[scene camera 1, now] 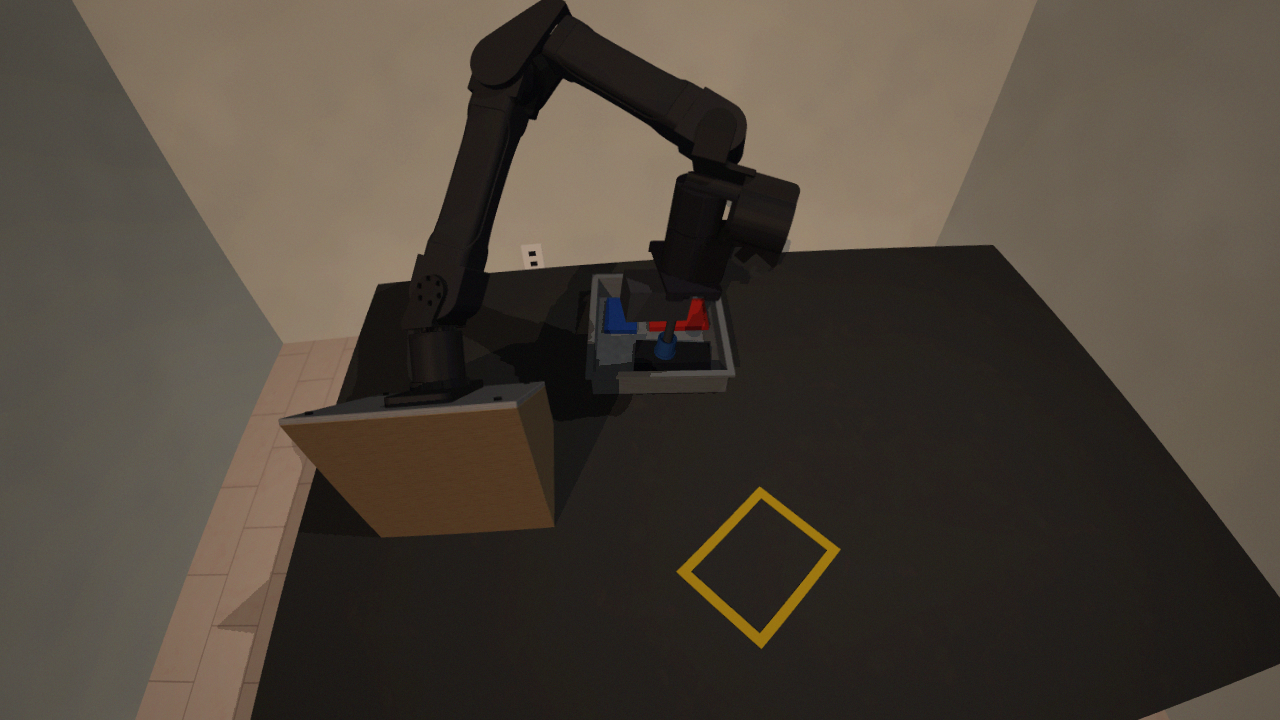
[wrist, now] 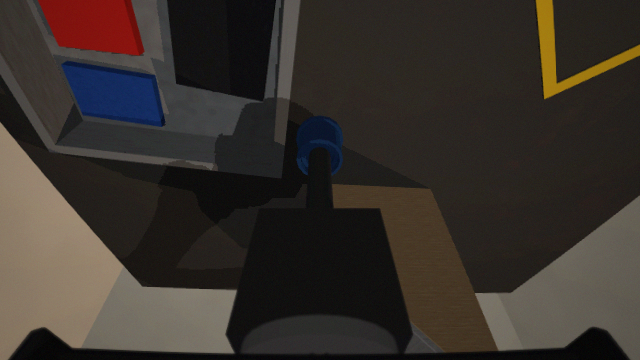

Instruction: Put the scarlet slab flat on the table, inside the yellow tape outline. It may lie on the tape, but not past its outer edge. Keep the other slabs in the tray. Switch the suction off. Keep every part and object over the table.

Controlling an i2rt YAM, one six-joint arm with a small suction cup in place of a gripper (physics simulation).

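Frame: origin at the arm's base, x up, y ahead, z left, level; millimetres.
Where they show: hand at its tool point: [scene camera 1: 664,352] [wrist: 319,137]; arm's base at its link origin: [scene camera 1: 441,395].
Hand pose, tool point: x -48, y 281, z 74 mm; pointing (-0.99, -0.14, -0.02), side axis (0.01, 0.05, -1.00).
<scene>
Things, the pixels of their centre, and the offset from my tool point. Level surfaces: height alone.
- scarlet slab at the middle of its body: [scene camera 1: 677,314] dx -119, dy +62, dz +196 mm
- grey tray at the middle of its body: [wrist: 152,49] [scene camera 1: 657,330] dx -103, dy +16, dz +145 mm
- blue slab at the middle of its body: [wrist: 117,95] [scene camera 1: 621,315] dx -120, dy -37, dz +209 mm
- black slab at the middle of its body: [wrist: 221,25] [scene camera 1: 672,362] dx -120, dy +32, dz +86 mm
- black table at its surface level: dx -128 mm
The scarlet slab [scene camera 1: 698,315] [wrist: 95,25] lies flat in the grey tray [scene camera 1: 671,383] [wrist: 292,65], partly hidden by the arm in the scene view. A blue slab [scene camera 1: 619,318] [wrist: 117,95] lies beside it, and a black slab [scene camera 1: 693,355] [wrist: 220,50] lies along the tray's near side. My suction cup [scene camera 1: 665,346] [wrist: 320,145] is blue and carries nothing. In the scene view it appears in front of the black slab; in the wrist view it hangs above the surface, apart from the slabs. The yellow tape outline [scene camera 1: 800,594] [wrist: 547,50] is on the table.
The black table [scene camera 1: 939,402] [wrist: 425,60] carries the wooden base block [scene camera 1: 447,474] [wrist: 425,250], with the arm on top, left of the tray. The tray's raised walls surround the slabs. A wall stands behind the table's far edge.
</scene>
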